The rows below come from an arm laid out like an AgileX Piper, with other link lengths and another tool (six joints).
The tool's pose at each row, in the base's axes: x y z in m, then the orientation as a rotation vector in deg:
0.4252, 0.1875, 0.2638, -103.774, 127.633, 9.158
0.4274, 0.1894, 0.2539, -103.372, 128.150, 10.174
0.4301, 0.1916, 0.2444, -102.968, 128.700, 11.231
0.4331, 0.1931, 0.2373, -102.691, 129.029, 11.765
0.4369, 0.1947, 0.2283, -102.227, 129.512, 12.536
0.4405, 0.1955, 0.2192, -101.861, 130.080, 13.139
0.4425, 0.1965, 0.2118, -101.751, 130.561, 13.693
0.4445, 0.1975, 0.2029, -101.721, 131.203, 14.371
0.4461, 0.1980, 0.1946, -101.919, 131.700, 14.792
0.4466, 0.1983, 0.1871, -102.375, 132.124, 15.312
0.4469, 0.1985, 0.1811, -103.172, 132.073, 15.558
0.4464, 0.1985, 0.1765, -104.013, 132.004, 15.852
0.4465, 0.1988, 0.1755, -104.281, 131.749, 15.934
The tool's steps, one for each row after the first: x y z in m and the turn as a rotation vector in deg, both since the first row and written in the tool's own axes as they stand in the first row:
0.0005, -0.0009, 0.0103, -0.600, -0.258, 0.538
0.0005, -0.0023, 0.0203, -1.240, -0.505, 1.096
0.0005, -0.0043, 0.0279, -1.553, -0.629, 1.438
0.0007, -0.0070, 0.0374, -1.982, -0.829, 1.966
0.0018, -0.0096, 0.0468, -2.396, -0.860, 2.468
0.0025, -0.0107, 0.0544, -2.859, -0.805, 2.796
0.0036, -0.0117, 0.0635, -3.494, -0.649, 3.168
0.0051, -0.0125, 0.0718, -4.022, -0.383, 3.333
0.0067, -0.0123, 0.0791, -4.689, -0.076, 3.345
0.0081, -0.0121, 0.0850, -5.153, 0.182, 2.947
0.0095, -0.0112, 0.0893, -5.658, 0.435, 2.526
0.0095, -0.0112, 0.0904, -5.719, 0.369, 2.286

